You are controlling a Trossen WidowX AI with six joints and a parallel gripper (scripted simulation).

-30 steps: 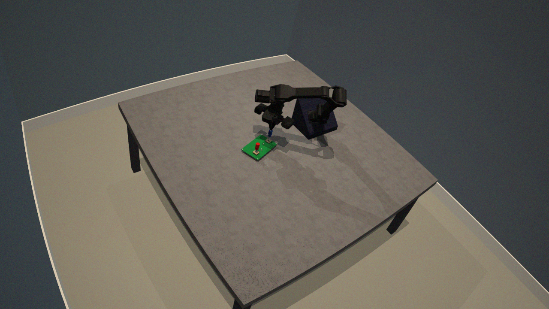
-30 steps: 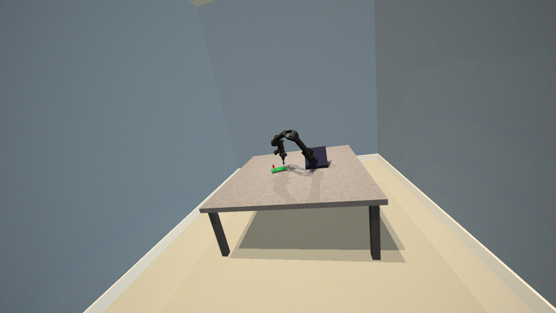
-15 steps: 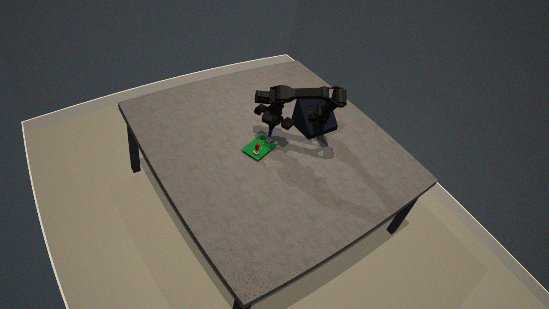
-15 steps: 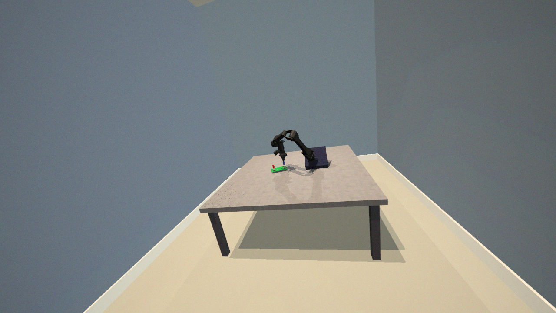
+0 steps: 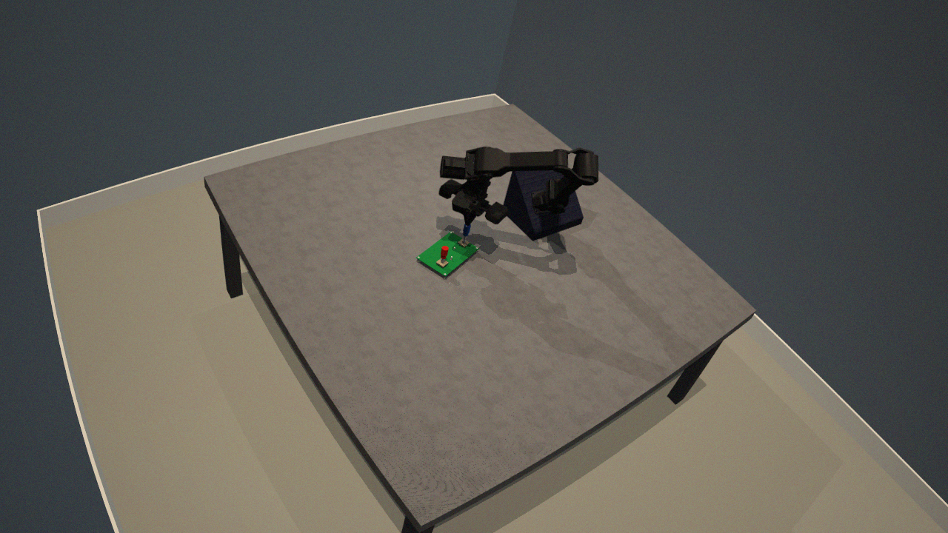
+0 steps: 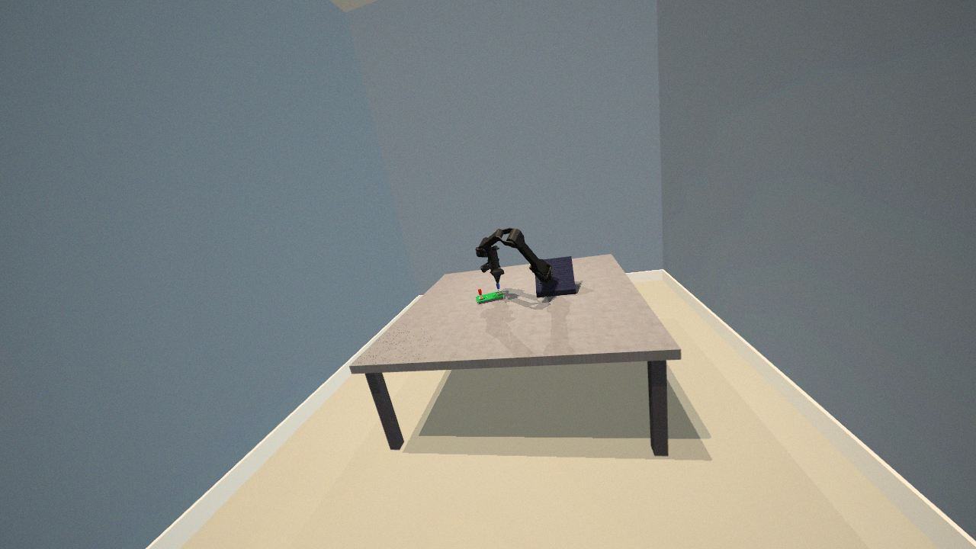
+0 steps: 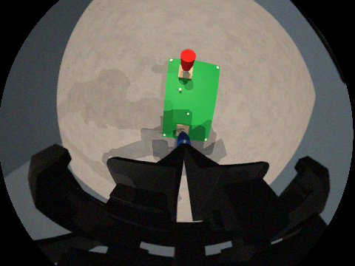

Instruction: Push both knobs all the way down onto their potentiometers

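Now: the red knob 100 mm ahead of my gripper tip, 50 mm to the left of it and 30 mm below it. Round my gripper tip: blue knob: 10 mm below.
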